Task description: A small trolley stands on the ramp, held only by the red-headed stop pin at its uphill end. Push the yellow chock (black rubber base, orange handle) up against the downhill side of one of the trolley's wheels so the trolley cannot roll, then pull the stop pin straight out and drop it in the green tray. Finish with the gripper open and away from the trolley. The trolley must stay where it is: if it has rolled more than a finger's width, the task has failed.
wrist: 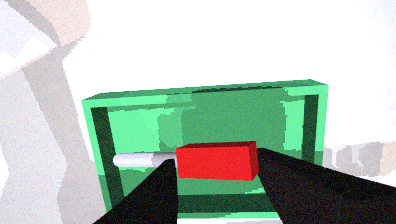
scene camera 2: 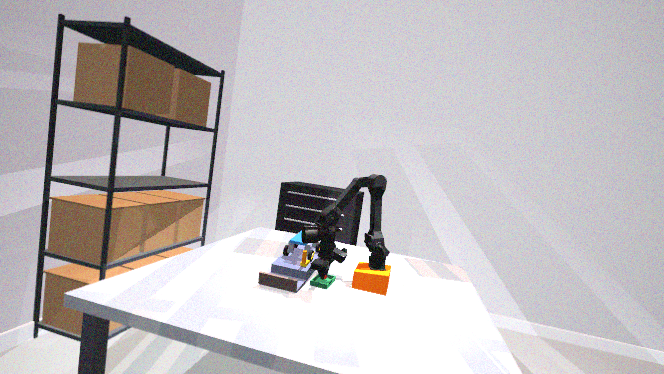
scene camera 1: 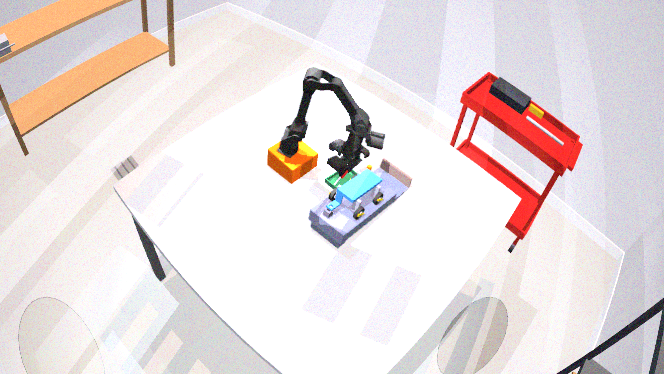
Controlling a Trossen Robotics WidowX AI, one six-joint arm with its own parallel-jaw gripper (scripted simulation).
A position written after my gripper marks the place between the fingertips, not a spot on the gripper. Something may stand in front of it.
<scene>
In view: my gripper [scene camera 1: 343,174], a red-headed stop pin [wrist: 222,160], a trolley [scene camera 1: 363,182] and a green tray [wrist: 276,123].
My gripper also shows in the wrist view [wrist: 215,162] and in scene camera 2 [scene camera 2: 324,277]. The wrist view does not show the trolley: it is out of frame.
</scene>
